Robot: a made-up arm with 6 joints.
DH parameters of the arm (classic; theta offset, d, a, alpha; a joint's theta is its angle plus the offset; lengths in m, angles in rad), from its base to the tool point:
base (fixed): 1.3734 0 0.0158 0
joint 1: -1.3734 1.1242 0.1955 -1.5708
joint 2: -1.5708 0 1.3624 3.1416
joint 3: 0 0.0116 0.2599 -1.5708
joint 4: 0 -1.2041 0.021 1.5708
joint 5: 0 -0.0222 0.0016 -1.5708
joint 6: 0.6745 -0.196 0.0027 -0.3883
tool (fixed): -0.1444 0.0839 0 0
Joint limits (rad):
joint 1: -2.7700..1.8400
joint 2: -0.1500..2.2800
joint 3: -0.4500..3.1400
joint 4: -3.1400..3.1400
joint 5: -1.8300..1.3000
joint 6: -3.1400..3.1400
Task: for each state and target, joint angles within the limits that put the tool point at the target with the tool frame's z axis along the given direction. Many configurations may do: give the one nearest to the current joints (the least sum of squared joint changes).
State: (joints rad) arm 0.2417 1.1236 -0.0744 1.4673 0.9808 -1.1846
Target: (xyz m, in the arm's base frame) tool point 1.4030 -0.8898 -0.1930 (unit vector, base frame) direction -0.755 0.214 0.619
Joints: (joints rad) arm -0.6450 1.5998 -0.1424 0.7564 1.1430 -0.9729
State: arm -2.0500 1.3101 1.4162 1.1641 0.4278 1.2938
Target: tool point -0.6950 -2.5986 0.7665 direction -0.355 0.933 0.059
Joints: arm -1.8458 1.3484 0.6316 0.8106 0.4870 1.0570
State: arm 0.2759 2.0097 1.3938 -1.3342 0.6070 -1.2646
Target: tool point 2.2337 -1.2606 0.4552 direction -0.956 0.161 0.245
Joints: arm -0.4933 2.2768 2.2184 -1.6826 0.0185 -1.6108
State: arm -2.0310 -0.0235 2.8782 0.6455 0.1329 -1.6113
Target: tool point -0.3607 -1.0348 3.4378 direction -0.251 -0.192 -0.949
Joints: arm -2.0009 0.7460 2.1022 0.9269 0.6914 -1.3696
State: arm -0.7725 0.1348 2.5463 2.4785 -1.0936 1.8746
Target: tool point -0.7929 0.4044 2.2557 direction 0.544 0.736 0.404
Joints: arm -0.5425 0.0819 3.1400 2.3148 -1.7386 1.8810
